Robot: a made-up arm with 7 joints. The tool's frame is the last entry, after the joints.
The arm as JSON. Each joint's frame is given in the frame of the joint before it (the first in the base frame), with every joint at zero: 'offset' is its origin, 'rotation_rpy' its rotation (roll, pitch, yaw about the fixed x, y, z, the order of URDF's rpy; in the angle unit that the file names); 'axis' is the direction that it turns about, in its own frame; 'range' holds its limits. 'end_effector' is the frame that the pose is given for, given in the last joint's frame.
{
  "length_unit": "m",
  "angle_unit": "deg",
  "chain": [
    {
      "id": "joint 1",
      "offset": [
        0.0,
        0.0,
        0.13
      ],
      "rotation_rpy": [
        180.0,
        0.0,
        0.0
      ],
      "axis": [
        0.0,
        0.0,
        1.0
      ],
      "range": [
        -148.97,
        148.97
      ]
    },
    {
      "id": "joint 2",
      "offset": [
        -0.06,
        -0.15,
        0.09
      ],
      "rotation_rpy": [
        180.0,
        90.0,
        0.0
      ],
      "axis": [
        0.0,
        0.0,
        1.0
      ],
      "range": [
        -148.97,
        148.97
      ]
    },
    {
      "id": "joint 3",
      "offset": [
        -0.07,
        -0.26,
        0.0
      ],
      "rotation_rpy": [
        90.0,
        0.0,
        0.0
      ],
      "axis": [
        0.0,
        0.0,
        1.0
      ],
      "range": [
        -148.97,
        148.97
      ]
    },
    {
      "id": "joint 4",
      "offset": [
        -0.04,
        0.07,
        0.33
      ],
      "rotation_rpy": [
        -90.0,
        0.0,
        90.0
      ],
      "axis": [
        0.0,
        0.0,
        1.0
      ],
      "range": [
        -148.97,
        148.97
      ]
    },
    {
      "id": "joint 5",
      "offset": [
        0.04,
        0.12,
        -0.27
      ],
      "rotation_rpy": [
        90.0,
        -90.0,
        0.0
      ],
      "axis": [
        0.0,
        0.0,
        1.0
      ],
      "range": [
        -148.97,
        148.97
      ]
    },
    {
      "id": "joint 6",
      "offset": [
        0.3,
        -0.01,
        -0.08
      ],
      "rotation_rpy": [
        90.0,
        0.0,
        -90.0
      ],
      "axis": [
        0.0,
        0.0,
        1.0
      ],
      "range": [
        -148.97,
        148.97
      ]
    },
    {
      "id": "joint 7",
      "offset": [
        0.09,
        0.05,
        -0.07
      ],
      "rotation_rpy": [
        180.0,
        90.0,
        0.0
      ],
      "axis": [
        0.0,
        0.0,
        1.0
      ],
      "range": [
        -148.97,
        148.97
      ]
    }
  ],
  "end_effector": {
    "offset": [
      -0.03,
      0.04,
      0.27
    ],
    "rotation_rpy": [
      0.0,
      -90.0,
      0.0
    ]
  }
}
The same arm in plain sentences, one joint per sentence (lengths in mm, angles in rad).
The arm has seven revolute joints in a row. What follows holds with every joint at zero, and every direction is one of the base frame's. Joint 1 lies 130.0 mm along +z from the base frame's origin and rotates about -z, from -2.6000 to 2.6000 rad. Joint 2 lies 60.0 mm along -x and 150.0 mm along +y and 90.0 mm along -z from joint 1 and rotates about -x, from -2.6000 to 2.6000 rad. Joint 3 lies 260.0 mm along -y and 70.0 mm along -z from joint 2 and rotates about -y, from -2.6000 to 2.6000 rad. Joint 4 lies 70.0 mm along -x and 330.0 mm along -y and 40.0 mm along -z from joint 3 and rotates about -z, from -2.6000 to 2.6000 rad. Joint 5 lies 40.0 mm along -x and 120.0 mm along +y and 270.0 mm along +z from joint 4 and rotates about -y, from -2.6000 to 2.6000 rad. Joint 6 lies 10.0 mm along -x and 80.0 mm along +y and 300.0 mm along -z from joint 5 and rotates about +z, from -2.6000 to 2.6000 rad. Joint 7 lies 90.0 mm along -x and 50.0 mm along -y and 70.0 mm along -z from joint 6 and rotates about +x, from -2.6000 to 2.6000 rad. The tool frame, which is the frame that the pose is given for, lies 270.0 mm along +x and 40.0 mm along +y and 30.0 mm along +z from joint 7; its axes are parallel to the base frame's.
